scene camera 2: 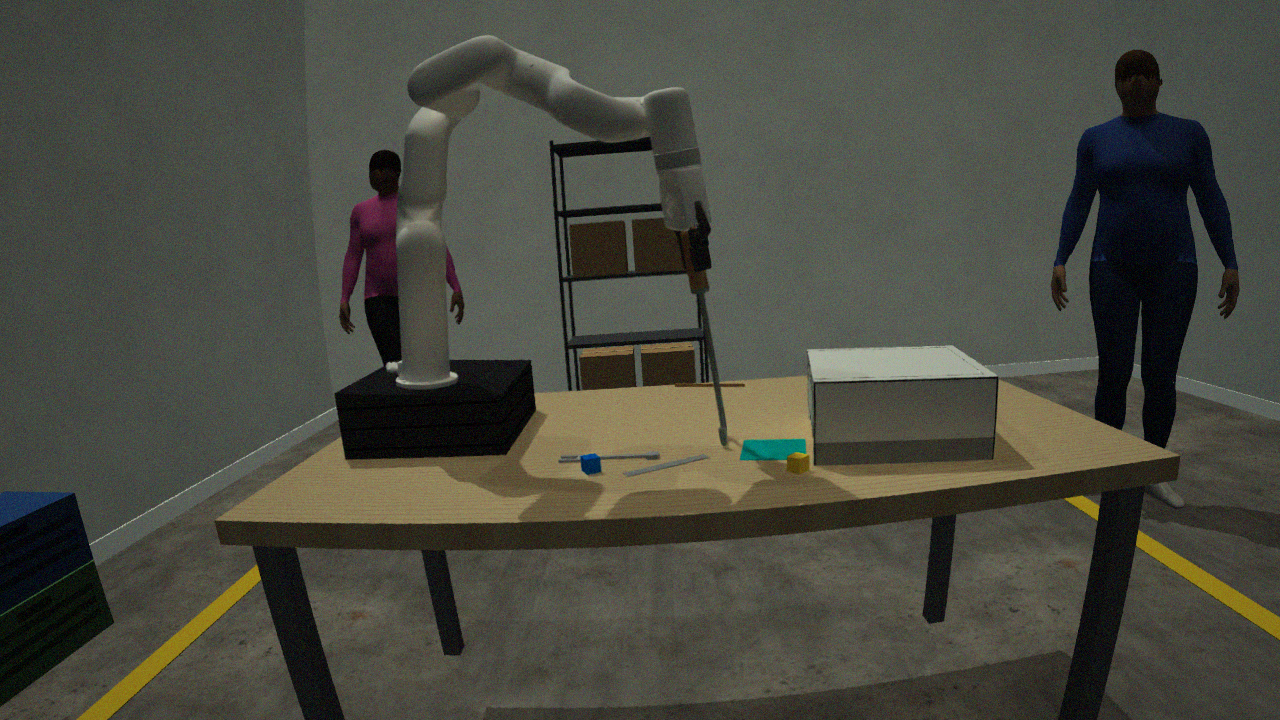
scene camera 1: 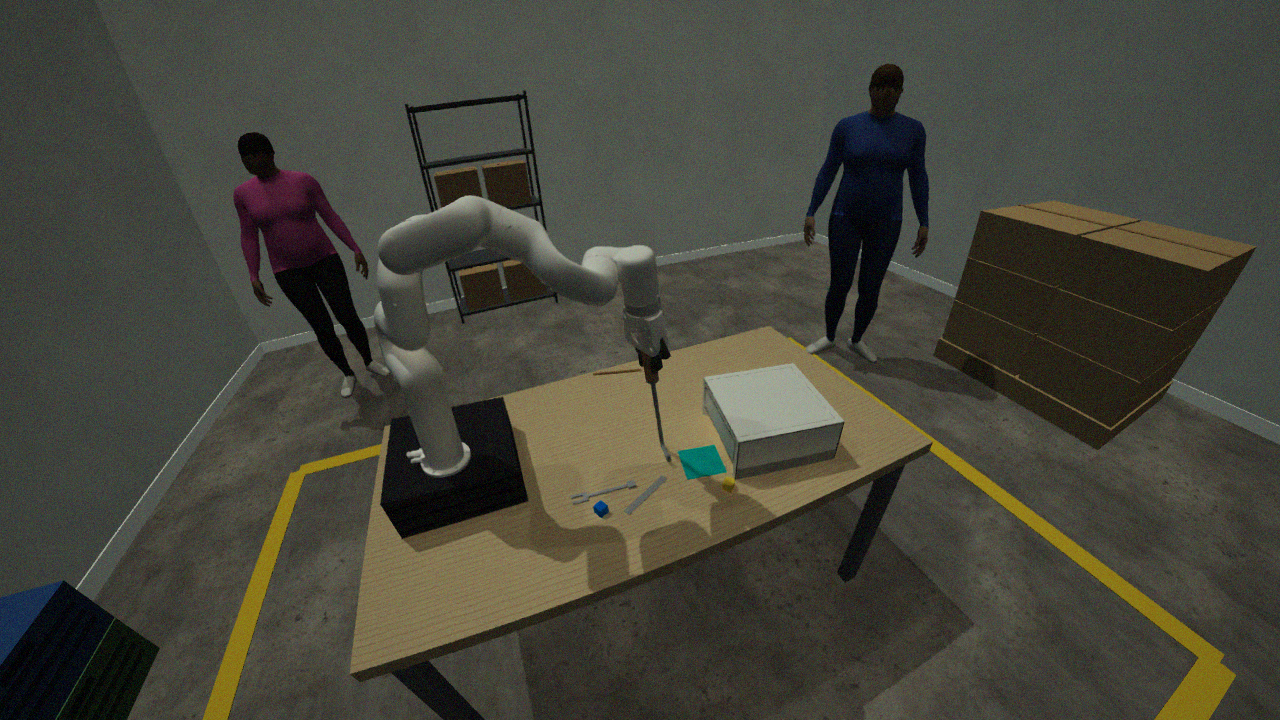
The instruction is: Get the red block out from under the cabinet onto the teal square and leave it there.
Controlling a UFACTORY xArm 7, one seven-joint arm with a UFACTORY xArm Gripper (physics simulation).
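Places are measured from the arm's base along level axes (x ahead, y left, z up), in centimetres.
Pixels of known places: gripper, fingertip midpoint: (scene camera 2: pixel 697 268) (scene camera 1: pixel 651 367); arm's base, origin of the base link: (scene camera 2: pixel 427 382) (scene camera 1: pixel 446 459).
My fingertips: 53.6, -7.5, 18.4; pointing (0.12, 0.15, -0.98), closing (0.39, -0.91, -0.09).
Observation:
For each thing: its top centre in the pictures, then the offset to it from my fingertips, as dx, dy, dz. "*": a spot on its surface instead.
- tool's thin grey shaft, surface spot: (scene camera 2: pixel 712 358) (scene camera 1: pixel 658 413) * +1.7, +1.5, -15.8
- teal square, surface spot: (scene camera 2: pixel 773 449) (scene camera 1: pixel 701 461) * +11.2, -5.8, -30.7
- white cabinet, middle of its top: (scene camera 2: pixel 892 361) (scene camera 1: pixel 769 397) +33.1, -3.0, -17.2
- yellow cube, middle of its top: (scene camera 2: pixel 798 455) (scene camera 1: pixel 729 481) +13.6, -16.8, -28.2
- blue cube, middle of its top: (scene camera 2: pixel 590 456) (scene camera 1: pixel 600 505) -19.0, -12.1, -28.2
- wrench, middle of its top: (scene camera 2: pixel 608 454) (scene camera 1: pixel 603 490) -16.8, -6.2, -29.9
- flat grey bar, middle of its top: (scene camera 2: pixel 667 464) (scene camera 1: pixel 646 494) -6.8, -10.8, -30.6
- thin brown stick, middle of its top: (scene camera 2: pixel 709 383) (scene camera 1: pixel 617 371) +2.4, +46.3, -30.0
My gripper (scene camera 1: pixel 652 360) (scene camera 2: pixel 696 261) is shut on the brown handle of a long hooked tool and holds it high above the table. The tool's thin grey shaft (scene camera 1: pixel 659 416) (scene camera 2: pixel 712 358) points down, slightly tilted. Its tip is low, left of the teal square (scene camera 1: pixel 702 462) (scene camera 2: pixel 773 449); whether it touches the table I cannot tell. The white cabinet (scene camera 1: pixel 771 402) (scene camera 2: pixel 902 407) stands right of the teal square. The red block does not show in either view; the space under the cabinet is hidden.
A yellow cube (scene camera 1: pixel 728 482) (scene camera 2: pixel 797 462) lies near the cabinet's front left corner. A blue cube (scene camera 1: pixel 600 508) (scene camera 2: pixel 590 463), a wrench (scene camera 1: pixel 608 491) (scene camera 2: pixel 613 457) and a flat grey bar (scene camera 1: pixel 646 495) (scene camera 2: pixel 666 465) lie left of the square. A thin brown stick (scene camera 1: pixel 615 371) (scene camera 2: pixel 720 385) lies at the back.

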